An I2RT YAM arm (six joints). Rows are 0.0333 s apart.
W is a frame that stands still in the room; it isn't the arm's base.
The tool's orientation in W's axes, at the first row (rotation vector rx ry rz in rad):
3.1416 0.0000 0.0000
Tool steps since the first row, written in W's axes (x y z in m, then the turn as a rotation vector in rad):
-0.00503 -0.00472 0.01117 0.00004 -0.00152 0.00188
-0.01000 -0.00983 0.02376 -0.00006 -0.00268 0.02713
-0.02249 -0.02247 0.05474 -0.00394 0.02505 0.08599
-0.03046 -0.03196 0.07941 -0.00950 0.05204 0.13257
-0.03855 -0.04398 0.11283 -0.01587 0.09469 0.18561
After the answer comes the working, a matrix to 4 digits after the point.
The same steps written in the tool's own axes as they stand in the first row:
-0.00503 0.00472 -0.01117 0.00004 0.00152 -0.00188
-0.01000 0.00983 -0.02376 -0.00006 0.00268 -0.02713
-0.02249 0.02247 -0.05474 -0.00394 -0.02505 -0.08599
-0.03046 0.03196 -0.07941 -0.00950 -0.05204 -0.13257
-0.03855 0.04398 -0.11283 -0.01587 -0.09469 -0.18561

The tool's axes in the first row as the columns of a matrix, in W's axes (rounded; the answer above uses it unrounded):
1.0000 0.0000 0.0000
0.0000 -1.0000 0.0000
0.0000 0.0000 -1.0000

